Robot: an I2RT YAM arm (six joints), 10 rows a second.
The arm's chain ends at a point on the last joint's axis. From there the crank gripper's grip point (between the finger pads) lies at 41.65 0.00 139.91 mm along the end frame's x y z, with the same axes.
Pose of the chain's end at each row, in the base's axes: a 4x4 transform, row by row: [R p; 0 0 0 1], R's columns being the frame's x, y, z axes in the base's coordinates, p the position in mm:
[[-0.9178, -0.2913, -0.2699, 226.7], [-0.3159, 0.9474, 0.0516, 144.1], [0.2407, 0.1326, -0.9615, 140.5], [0, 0, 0, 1]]
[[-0.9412, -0.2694, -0.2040, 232.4], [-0.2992, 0.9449, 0.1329, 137.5], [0.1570, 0.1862, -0.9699, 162.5], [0, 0, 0, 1]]
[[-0.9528, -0.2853, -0.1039, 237.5], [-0.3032, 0.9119, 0.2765, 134.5], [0.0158, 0.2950, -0.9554, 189.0], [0, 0, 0, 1]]
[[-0.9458, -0.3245, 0.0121, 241.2], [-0.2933, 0.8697, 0.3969, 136.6], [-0.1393, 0.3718, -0.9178, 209.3], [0, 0, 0, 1]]
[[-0.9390, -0.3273, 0.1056, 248.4], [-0.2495, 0.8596, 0.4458, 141.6], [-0.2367, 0.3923, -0.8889, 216.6], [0, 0, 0, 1]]
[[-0.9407, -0.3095, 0.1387, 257.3], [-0.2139, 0.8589, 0.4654, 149.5], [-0.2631, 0.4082, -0.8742, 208.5], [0, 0, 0, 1]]
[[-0.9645, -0.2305, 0.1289, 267.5], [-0.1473, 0.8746, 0.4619, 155.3], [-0.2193, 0.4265, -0.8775, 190.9], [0, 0, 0, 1]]
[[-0.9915, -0.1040, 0.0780, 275.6], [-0.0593, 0.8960, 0.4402, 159.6], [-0.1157, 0.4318, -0.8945, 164.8], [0, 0, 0, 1]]
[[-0.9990, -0.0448, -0.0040, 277.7], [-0.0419, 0.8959, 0.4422, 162.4], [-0.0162, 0.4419, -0.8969, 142.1], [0, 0, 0, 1]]
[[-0.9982, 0.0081, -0.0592, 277.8], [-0.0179, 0.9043, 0.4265, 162.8], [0.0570, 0.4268, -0.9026, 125.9], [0, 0, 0, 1]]
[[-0.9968, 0.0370, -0.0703, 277.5], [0.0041, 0.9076, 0.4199, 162.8], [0.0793, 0.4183, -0.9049, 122.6], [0, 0, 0, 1]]
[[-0.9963, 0.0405, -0.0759, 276.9], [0.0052, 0.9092, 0.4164, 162.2], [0.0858, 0.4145, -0.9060, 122.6], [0, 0, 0, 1]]
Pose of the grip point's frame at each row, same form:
[[-0.9178, -0.2913, -0.2699, 150.7], [-0.3159, 0.9474, 0.0516, 138.2], [0.2407, 0.1326, -0.9615, 16.0], [0, 0, 0, 1]]
[[-0.9412, -0.2694, -0.2040, 164.7], [-0.2992, 0.9449, 0.1329, 143.6], [0.1570, 0.1862, -0.9699, 33.3], [0, 0, 0, 1]]
[[-0.9528, -0.2853, -0.1039, 183.3], [-0.3032, 0.9119, 0.2765, 160.6], [0.0158, 0.2950, -0.9554, 56.0], [0, 0, 0, 1]]
[[-0.9458, -0.3245, 0.0121, 203.5], [-0.2933, 0.8697, 0.3969, 179.9], [-0.1393, 0.3718, -0.9178, 75.1], [0, 0, 0, 1]]
[[-0.9390, -0.3273, 0.1056, 224.1], [-0.2495, 0.8596, 0.4458, 193.6], [-0.2367, 0.3923, -0.8889, 82.4], [0, 0, 0, 1]]
[[-0.9407, -0.3095, 0.1387, 237.5], [-0.2139, 0.8589, 0.4654, 205.7], [-0.2631, 0.4082, -0.8742, 75.2], [0, 0, 0, 1]]
[[-0.9645, -0.2305, 0.1289, 245.4], [-0.1473, 0.8746, 0.4619, 213.8], [-0.2193, 0.4265, -0.8775, 59.0], [0, 0, 0, 1]]
[[-0.9915, -0.1040, 0.0780, 245.2], [-0.0593, 0.8960, 0.4402, 218.7], [-0.1157, 0.4318, -0.8945, 34.8], [0, 0, 0, 1]]
[[-0.9990, -0.0448, -0.0040, 235.5], [-0.0419, 0.8959, 0.4422, 222.5], [-0.0162, 0.4419, -0.8969, 15.9], [0, 0, 0, 1]]
[[-0.9982, 0.0081, -0.0592, 227.9], [-0.0179, 0.9043, 0.4265, 221.7], [0.0570, 0.4268, -0.9026, 2.0], [0, 0, 0, 1]]
[[-0.9968, 0.0370, -0.0703, 226.1], [0.0041, 0.9076, 0.4199, 221.7], [0.0793, 0.4183, -0.9049, -0.7], [0, 0, 0, 1]]
[[-0.9963, 0.0405, -0.0759, 224.8], [0.0052, 0.9092, 0.4164, 220.7], [0.0858, 0.4145, -0.9060, -0.6], [0, 0, 0, 1]]

